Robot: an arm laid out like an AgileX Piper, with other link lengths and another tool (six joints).
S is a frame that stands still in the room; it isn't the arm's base.
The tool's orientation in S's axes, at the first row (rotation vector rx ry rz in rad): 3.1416 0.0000 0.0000
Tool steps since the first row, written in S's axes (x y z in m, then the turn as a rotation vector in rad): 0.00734 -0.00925 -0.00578 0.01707 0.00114 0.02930; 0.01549 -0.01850 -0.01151 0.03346 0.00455 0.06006; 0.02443 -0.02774 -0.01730 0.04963 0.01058 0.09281; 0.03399 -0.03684 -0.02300 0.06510 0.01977 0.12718; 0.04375 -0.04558 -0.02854 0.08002 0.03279 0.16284; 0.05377 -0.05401 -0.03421 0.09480 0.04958 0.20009; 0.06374 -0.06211 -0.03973 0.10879 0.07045 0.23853; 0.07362 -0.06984 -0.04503 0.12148 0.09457 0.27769; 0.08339 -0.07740 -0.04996 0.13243 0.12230 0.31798; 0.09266 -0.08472 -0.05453 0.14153 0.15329 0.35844; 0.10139 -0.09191 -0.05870 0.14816 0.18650 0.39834; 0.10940 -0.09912 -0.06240 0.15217 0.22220 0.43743; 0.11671 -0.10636 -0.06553 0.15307 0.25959 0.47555
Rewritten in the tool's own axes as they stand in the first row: 0.00734 0.00925 0.00578 0.01707 -0.00114 -0.02930; 0.01549 0.01850 0.01151 0.03346 -0.00455 -0.06006; 0.02443 0.02774 0.01730 0.04963 -0.01058 -0.09281; 0.03399 0.03684 0.02300 0.06510 -0.01977 -0.12718; 0.04375 0.04558 0.02854 0.08002 -0.03279 -0.16284; 0.05377 0.05401 0.03421 0.09480 -0.04958 -0.20009; 0.06374 0.06211 0.03973 0.10879 -0.07045 -0.23853; 0.07362 0.06984 0.04503 0.12148 -0.09457 -0.27769; 0.08339 0.07740 0.04996 0.13243 -0.12230 -0.31798; 0.09266 0.08472 0.05453 0.14153 -0.15329 -0.35844; 0.10139 0.09191 0.05870 0.14816 -0.18650 -0.39834; 0.10940 0.09912 0.06240 0.15217 -0.22220 -0.43743; 0.11671 0.10636 0.06553 0.15307 -0.25959 -0.47555
